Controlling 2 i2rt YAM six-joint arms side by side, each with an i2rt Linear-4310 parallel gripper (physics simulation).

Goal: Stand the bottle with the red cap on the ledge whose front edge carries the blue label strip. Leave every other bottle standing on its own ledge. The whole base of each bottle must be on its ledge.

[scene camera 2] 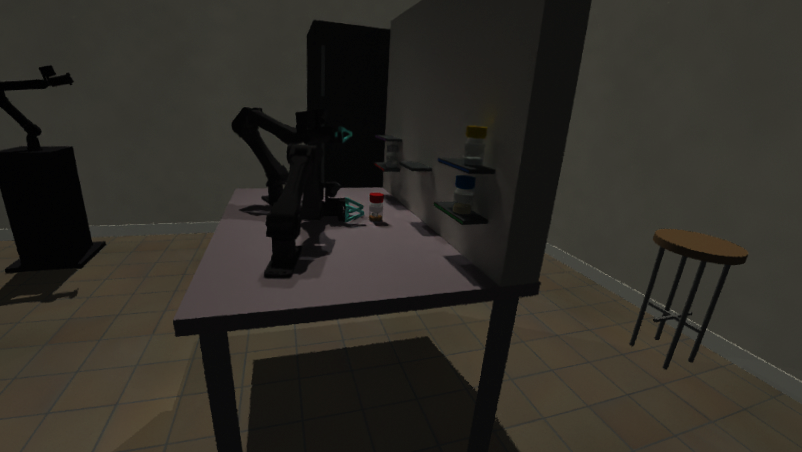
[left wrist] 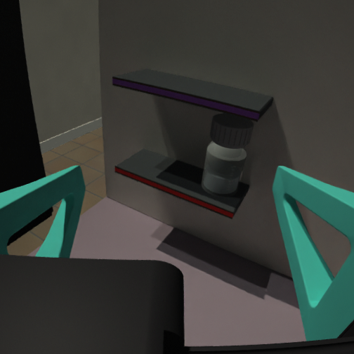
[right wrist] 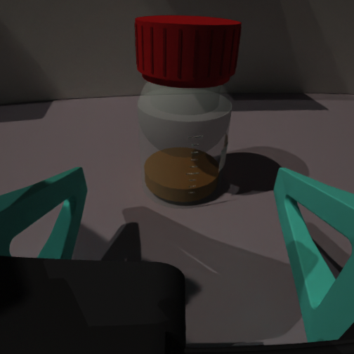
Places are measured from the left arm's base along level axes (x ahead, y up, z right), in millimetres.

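Pixels of known places: left gripper, fingertip midpoint: [scene camera 2: 345, 133]; right gripper, fingertip midpoint: [scene camera 2: 363, 210]; right arm's base, origin of the base link: [scene camera 2: 284, 261].
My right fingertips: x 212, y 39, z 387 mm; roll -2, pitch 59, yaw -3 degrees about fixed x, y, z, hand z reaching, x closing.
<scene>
For each thing: its top centre in the pictures, then the offset to it from my right fingertips. "*": a spot on its surface instead. Level surfaces: height alone.
- bottle with the red cap, middle of its top: [scene camera 2: 376, 194] dx +41, dy +66, dz +26 mm
- yellow-capped bottle, middle of its top: [scene camera 2: 476, 126] dx +23, dy +362, dz +501 mm
- blue-capped bottle, middle of its top: [scene camera 2: 465, 177] dx +16, dy +221, dz +490 mm
- green-strip ledge, surface spot: [scene camera 2: 443, 210] * dx +4, dy +110, dz +427 mm
- purple-strip ledge, middle of its top: [scene camera 2: 388, 137] dx +314, dy +256, dz -285 mm
- table, its level: dy -39 mm
The bottle with the red cap [scene camera 2: 376, 208] [right wrist: 185, 115] stands upright on the table. My right gripper [scene camera 2: 359, 209] [right wrist: 180, 177] is open and low over the table, with its fingertips just short of the bottle, which appears between the fingers in the right wrist view. The ledge with the blue strip [scene camera 2: 456, 165] carries a yellow-capped bottle [scene camera 2: 475, 145]. Below it, a blue-capped bottle [scene camera 2: 463, 195] stands on the green-strip ledge [scene camera 2: 443, 210]. My left gripper [scene camera 2: 349, 134] [left wrist: 178, 176] is open and empty, raised before the red-strip ledge [left wrist: 145, 162], where a dark-capped bottle [left wrist: 226, 155] stands.
The purple-strip ledge [left wrist: 185, 90] [scene camera 2: 387, 137] is above the dark-capped bottle. Another ledge [scene camera 2: 416, 166] is on the wall panel [scene camera 2: 466, 72] between the two groups. The panel rises along the edge of the table [scene camera 2: 348, 269]. A stool [scene camera 2: 699, 245] stands at the right.
</scene>
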